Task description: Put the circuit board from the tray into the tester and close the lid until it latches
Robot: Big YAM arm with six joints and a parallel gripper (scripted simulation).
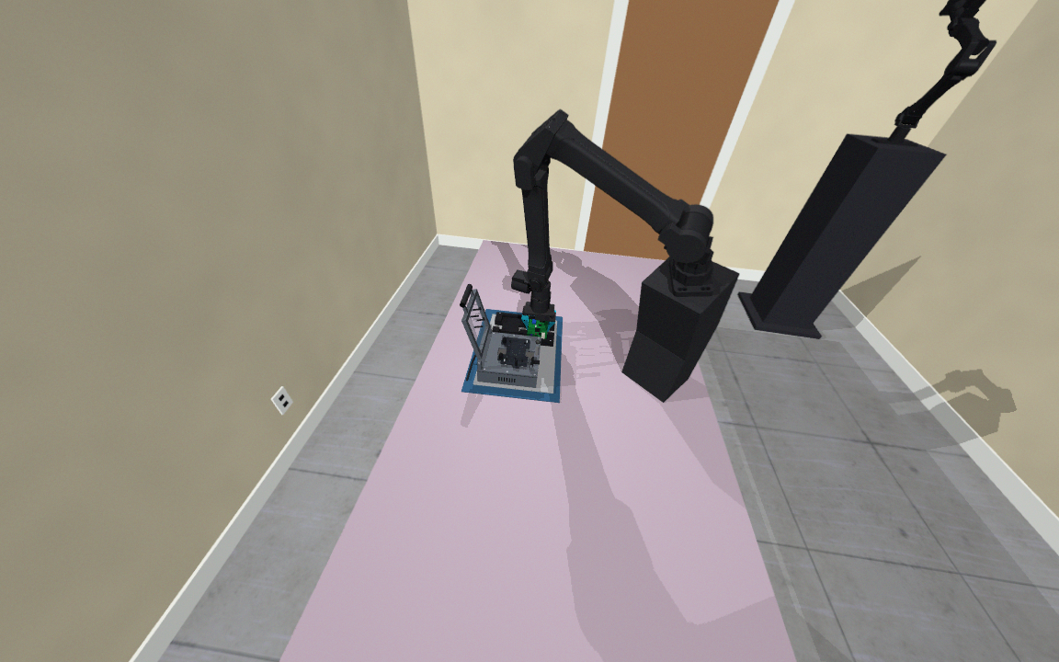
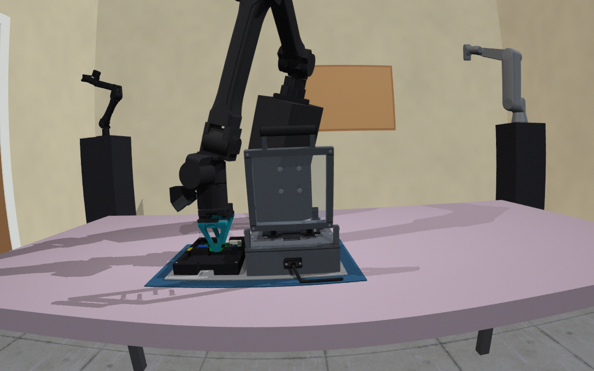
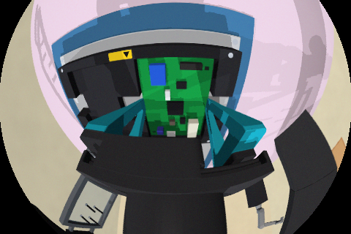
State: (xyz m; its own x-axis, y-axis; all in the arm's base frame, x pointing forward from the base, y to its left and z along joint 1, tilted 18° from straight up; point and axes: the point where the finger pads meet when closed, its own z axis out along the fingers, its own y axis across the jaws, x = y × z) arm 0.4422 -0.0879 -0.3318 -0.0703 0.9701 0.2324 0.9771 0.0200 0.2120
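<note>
My hand is right at the green circuit board. Round my hand: pin plate (5 cm ahead, 18 cm to the left, 5 cm above); then lid (17 cm ahead, 18 cm to the left, 16 cm above).
</note>
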